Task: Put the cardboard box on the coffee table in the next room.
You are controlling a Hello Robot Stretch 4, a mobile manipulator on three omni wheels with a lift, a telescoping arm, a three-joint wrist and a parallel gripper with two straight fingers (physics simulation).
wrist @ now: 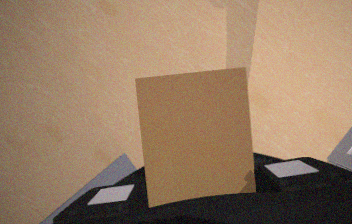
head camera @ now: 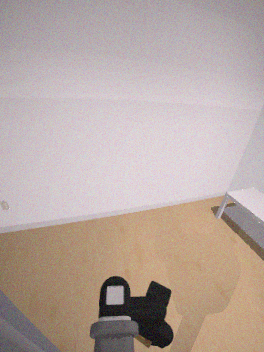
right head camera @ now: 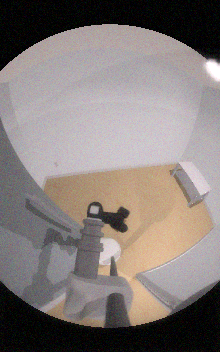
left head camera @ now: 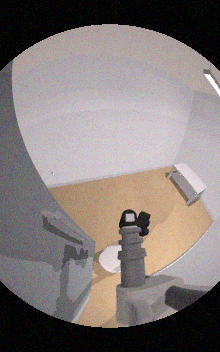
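Pixels of known places: gripper, fingertip midpoint: (wrist: 196,170); robot's base at its link origin: (right head camera: 105,250) (left head camera: 113,257).
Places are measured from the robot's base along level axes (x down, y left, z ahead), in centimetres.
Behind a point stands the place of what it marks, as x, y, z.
The cardboard box (wrist: 197,132) @(-92.1, -10.9, 25.6) is a plain brown block in the middle of the wrist view, upright between the fingers; a small brown sliver of it shows under the gripper in the head view. My gripper (wrist: 196,170) @(-87.1, -8.7, 22.6) (head camera: 159,312) (left head camera: 144,223) (right head camera: 119,219) is shut on the box and holds it above the wooden floor. The coffee table (head camera: 251,201) @(-42.1, -167.3, 143.1) (left head camera: 189,176) @(-42.2, -172.6, 121.1) (right head camera: 194,177) @(-42.1, -171.4, 117.2) is low and white, with a grey lower part, and stands at the right near the far corner, well away from the gripper. Its right part is cut off in the head view.
A grey door leaf (head camera: 17,322) @(-94.9, 27.9, 24.1) (left head camera: 35,220) @(-129.3, 28.4, 14.9) (right head camera: 22,200) @(-127.8, 28.4, 16.0) stands close along the left side, with its handle in the left head view (left head camera: 65,227) @(-107.9, 28.1, 19.7). A white wall (head camera: 115,155) @(-86.5, 4.3, 167.2) closes the far side. A grey-white panel edge (right head camera: 160,295) @(-80.5, -47.6, -38.3) lies at the lower right.
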